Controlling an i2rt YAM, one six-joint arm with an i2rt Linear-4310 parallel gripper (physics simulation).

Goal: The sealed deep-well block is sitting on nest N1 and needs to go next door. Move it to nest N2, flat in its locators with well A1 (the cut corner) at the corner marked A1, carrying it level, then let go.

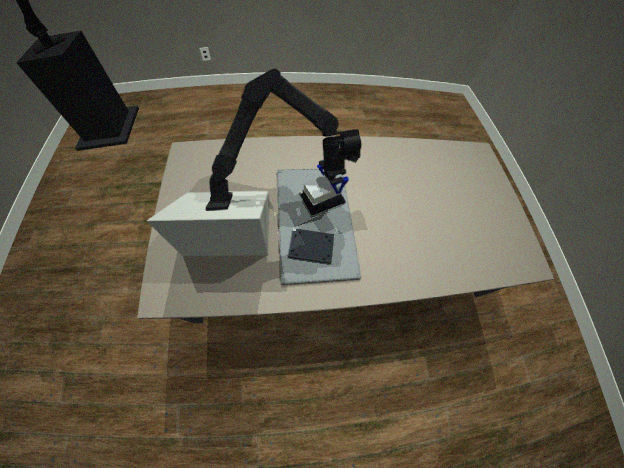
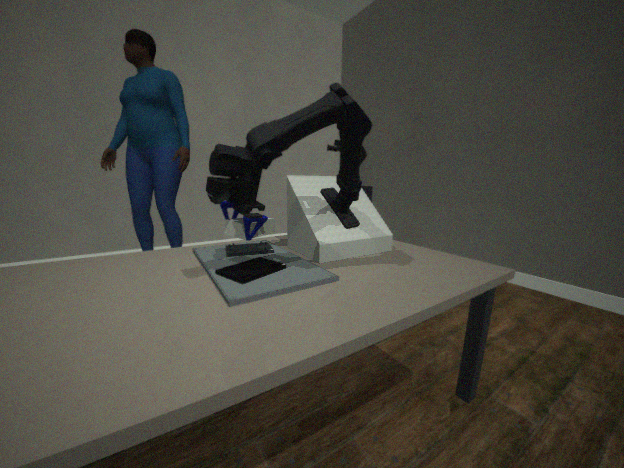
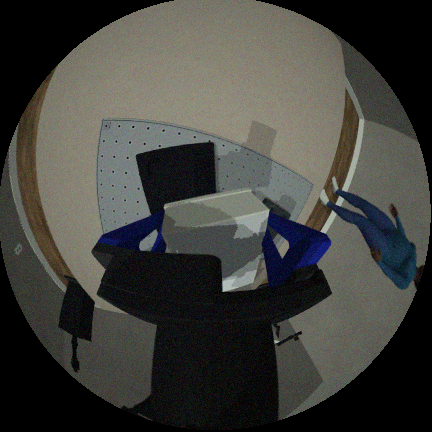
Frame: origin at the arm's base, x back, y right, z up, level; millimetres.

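Where they show: gripper, fingertip midpoint: [image 1: 333, 186] [image 2: 238, 233] [image 3: 213, 213]; arm's base, link origin: [image 1: 220, 201] [image 2: 339, 207].
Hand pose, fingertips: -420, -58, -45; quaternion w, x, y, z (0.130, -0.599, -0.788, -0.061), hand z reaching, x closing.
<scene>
Each offset is from my fingertips to the top centre of the thing, as dx, dy, dz.
The sealed deep-well block {+44, +13, +38} [image 1: 316, 192] [image 2: 235, 227] [image 3: 213, 229] is a white box with a pale top. My gripper [image 1: 330, 179] [image 2: 240, 222] [image 3: 213, 213], with blue fingers, is shut on the block's two sides. It holds the block roughly level, a little above the far black nest {+26, -22, -92} [image 1: 329, 204] [image 2: 249, 248] [image 3: 177, 173]. The near black nest [image 1: 311, 246] [image 2: 250, 270] lies empty in front of it. Both nests sit on a grey perforated plate {+71, +75, -109} [image 1: 319, 274] [image 2: 278, 285] [image 3: 116, 169]. I cannot make out the A1 marks or the cut corner.
The arm stands on a white pedestal [image 1: 217, 223] [image 2: 338, 237] just left of the plate. A person in blue [image 2: 152, 139] [image 3: 386, 245] stands beyond the table's far side. A black stand [image 1: 97, 107] is on the floor at the far left.
</scene>
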